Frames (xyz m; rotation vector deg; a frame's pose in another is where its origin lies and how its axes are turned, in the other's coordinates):
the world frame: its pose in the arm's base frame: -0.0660 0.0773 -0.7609 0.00 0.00 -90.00
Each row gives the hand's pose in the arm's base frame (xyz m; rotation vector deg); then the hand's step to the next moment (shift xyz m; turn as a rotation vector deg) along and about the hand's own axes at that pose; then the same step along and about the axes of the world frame.
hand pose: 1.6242 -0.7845 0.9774 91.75 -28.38 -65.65
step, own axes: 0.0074 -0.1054 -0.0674 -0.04 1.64 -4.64
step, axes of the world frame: -0.0661 0.0374 -0.0997 -1.80 4.35 1.43
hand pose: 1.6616 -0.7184 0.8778 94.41 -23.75 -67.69
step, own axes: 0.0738 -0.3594 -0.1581 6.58 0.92 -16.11
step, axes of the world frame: -0.1800 0.0725 -0.3492 -3.31 16.92 -2.52
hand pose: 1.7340 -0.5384 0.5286 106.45 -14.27 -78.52
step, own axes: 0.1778 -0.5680 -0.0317 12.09 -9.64 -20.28
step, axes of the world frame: -0.2895 -0.0651 -0.5169 -9.13 19.71 -13.36
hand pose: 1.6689 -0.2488 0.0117 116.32 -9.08 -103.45
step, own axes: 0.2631 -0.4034 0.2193 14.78 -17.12 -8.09
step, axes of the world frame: -0.2222 -0.2486 -0.4110 -12.16 6.88 -19.54
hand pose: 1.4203 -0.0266 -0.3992 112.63 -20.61 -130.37
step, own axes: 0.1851 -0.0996 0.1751 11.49 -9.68 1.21
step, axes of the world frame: -0.0703 -0.1942 -0.1794 -6.73 -2.29 -13.29
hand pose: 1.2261 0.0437 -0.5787 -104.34 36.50 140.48
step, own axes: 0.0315 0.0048 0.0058 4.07 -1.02 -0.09
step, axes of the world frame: 0.0094 -0.0166 -0.0262 0.00 -0.95 -4.09
